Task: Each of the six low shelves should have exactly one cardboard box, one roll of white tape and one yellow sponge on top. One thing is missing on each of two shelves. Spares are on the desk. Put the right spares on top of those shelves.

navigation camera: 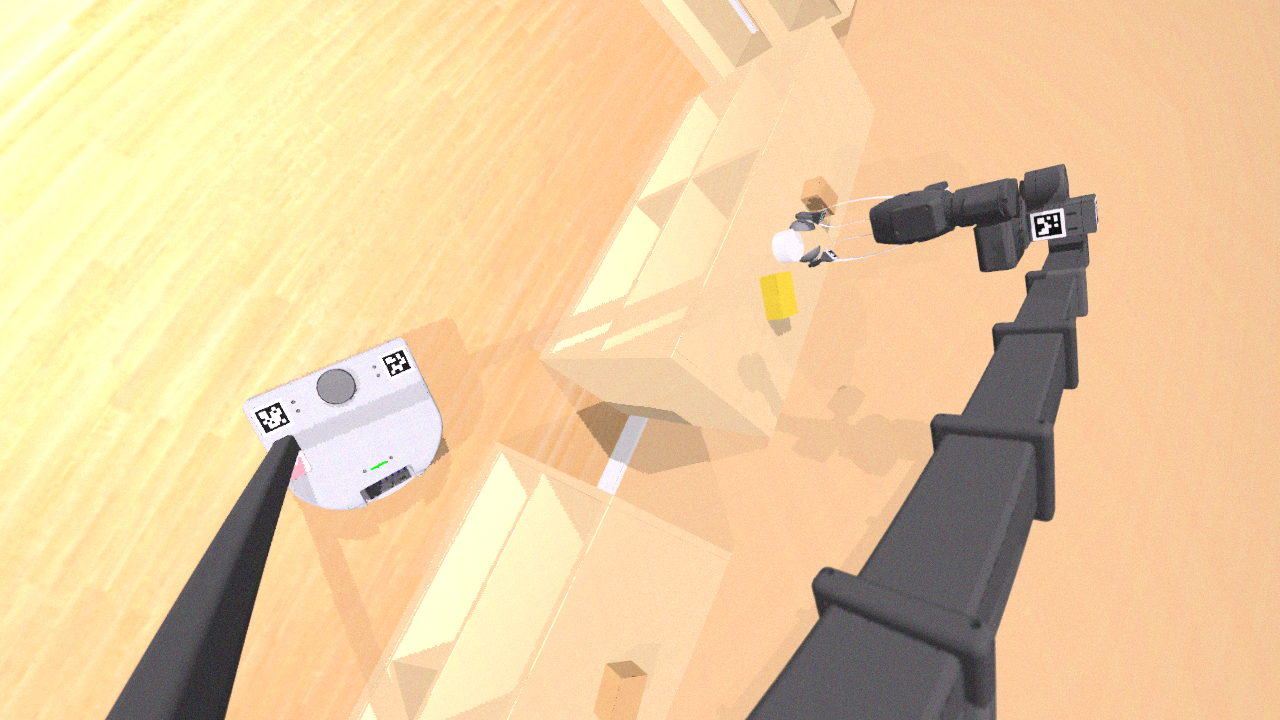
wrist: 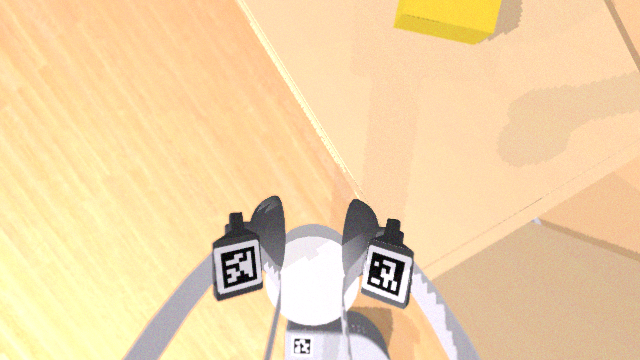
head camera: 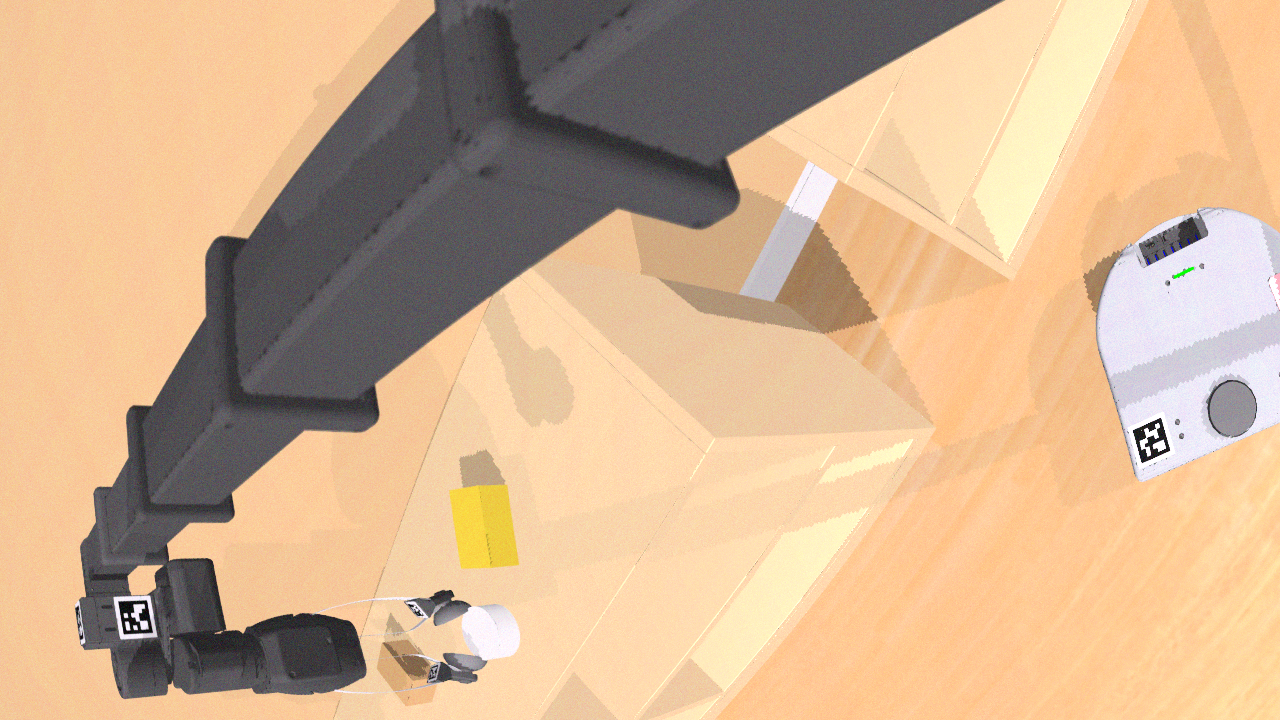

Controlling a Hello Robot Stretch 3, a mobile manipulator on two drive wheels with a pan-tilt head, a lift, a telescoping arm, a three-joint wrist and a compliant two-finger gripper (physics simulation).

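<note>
My gripper point(head camera: 465, 637) point(navigation camera: 803, 241) point(wrist: 314, 223) is shut on a roll of white tape point(head camera: 492, 631) point(navigation camera: 787, 246) point(wrist: 312, 287), held at the fingertips. In the head and navigation views it hangs over a low shelf point(head camera: 608, 501) point(navigation camera: 716, 340) point(wrist: 450, 125); its exact height is hard to tell. A yellow sponge point(head camera: 484, 528) point(navigation camera: 777, 296) point(wrist: 447, 20) lies on that shelf's top on one side of the tape. A cardboard box point(head camera: 407, 685) point(navigation camera: 819, 193) lies on the other side, partly behind a finger. The desk does not show.
A neighbouring low shelf point(head camera: 841, 134) point(navigation camera: 662, 582) stands beyond a gap with a white strip point(head camera: 792, 232) point(navigation camera: 622, 454) on the floor. It bears another cardboard box point(navigation camera: 622, 694). A third shelf shows at the navigation view's top. My base point(head camera: 1172, 340) point(navigation camera: 358, 438) stands before the shelves.
</note>
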